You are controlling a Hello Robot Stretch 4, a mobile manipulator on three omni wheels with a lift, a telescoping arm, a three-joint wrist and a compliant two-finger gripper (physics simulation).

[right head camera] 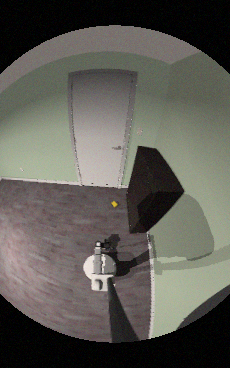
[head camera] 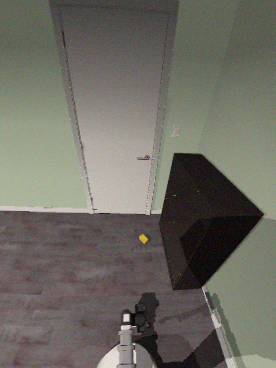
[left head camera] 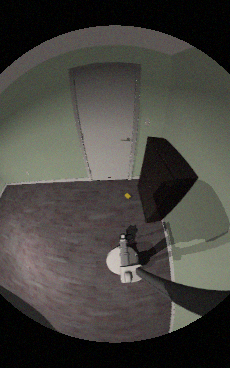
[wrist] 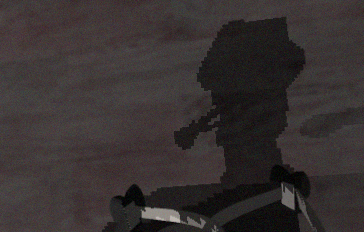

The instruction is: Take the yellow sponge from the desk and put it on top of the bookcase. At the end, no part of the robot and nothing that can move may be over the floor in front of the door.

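Frame: origin at the robot's base, x ahead, y left, z up, level; millimetres.
Where they show: gripper, between the fingertips: (left head camera: pixel 126 239) (wrist: pixel 206 189).
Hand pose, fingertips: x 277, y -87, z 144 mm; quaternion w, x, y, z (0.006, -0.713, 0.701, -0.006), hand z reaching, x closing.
After its pixels a point has its place.
The yellow sponge (head camera: pixel 143 238) @[x 1086, y -211, z 17 mm] (left head camera: pixel 127 196) @[x 1062, y -215, z 9 mm] (right head camera: pixel 114 204) @[x 1065, y -221, z 14 mm] lies on the floor between the door and the robot, a little left of the bookcase. The dark bookcase (head camera: pixel 185 200) (left head camera: pixel 162 170) @[x 1088, y -718, z 598 mm] (right head camera: pixel 150 175) @[x 711, y -442, z 1023 mm] stands against the right wall, near the door's corner. My gripper (wrist: pixel 206 189) @[x 277, y -87, z 144 mm] is open in the wrist view, its two fingertips wide apart with floor and shadow beyond them. In the head view it is folded in low by the base, short of the sponge, and its fingers are too small and dark to make out. The desk does not show.
The door (head camera: pixel 115 110) @[x 1537, y 106, z 1354 mm] (left head camera: pixel 107 125) @[x 1536, y 76, z 1120 mm] (right head camera: pixel 100 130) @[x 1536, y 60, z 1143 mm] is shut, with its handle on the right side. The round white base (left head camera: pixel 115 260) @[x 5, y 85, z 187 mm] (right head camera: pixel 92 267) @[x -3, y 84, z 186 mm] stands on the floor (head camera: pixel 50 280) @[x 666, y 741, z -28 mm], left of the right wall (head camera: pixel 250 265) @[x 420, y -750, z 701 mm]. The robot's shadow falls on the floor and right wall.
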